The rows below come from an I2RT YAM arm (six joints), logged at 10 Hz.
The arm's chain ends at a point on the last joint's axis. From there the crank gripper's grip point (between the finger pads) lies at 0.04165 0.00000 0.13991 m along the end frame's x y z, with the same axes.
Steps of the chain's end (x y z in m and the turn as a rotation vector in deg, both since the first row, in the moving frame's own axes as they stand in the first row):
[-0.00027 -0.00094 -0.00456 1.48 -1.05 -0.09]
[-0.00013 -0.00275 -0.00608 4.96 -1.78 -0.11]
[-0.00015 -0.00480 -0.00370 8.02 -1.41 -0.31]
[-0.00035 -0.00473 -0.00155 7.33 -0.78 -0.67]
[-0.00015 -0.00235 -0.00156 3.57 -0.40 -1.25]
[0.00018 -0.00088 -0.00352 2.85 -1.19 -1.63]
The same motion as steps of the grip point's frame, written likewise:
[-0.00284 -0.00463 -0.00387 1.48 -1.05 -0.09]
[-0.00450 -0.01498 -0.00538 4.96 -1.78 -0.11]
[-0.00365 -0.02460 -0.00410 8.02 -1.41 -0.31]
[-0.00236 -0.02309 -0.00217 7.33 -0.78 -0.67]
[-0.00123 -0.01197 -0.00157 3.57 -0.40 -1.25]
[-0.00285 -0.00900 -0.00289 2.85 -1.19 -1.63]

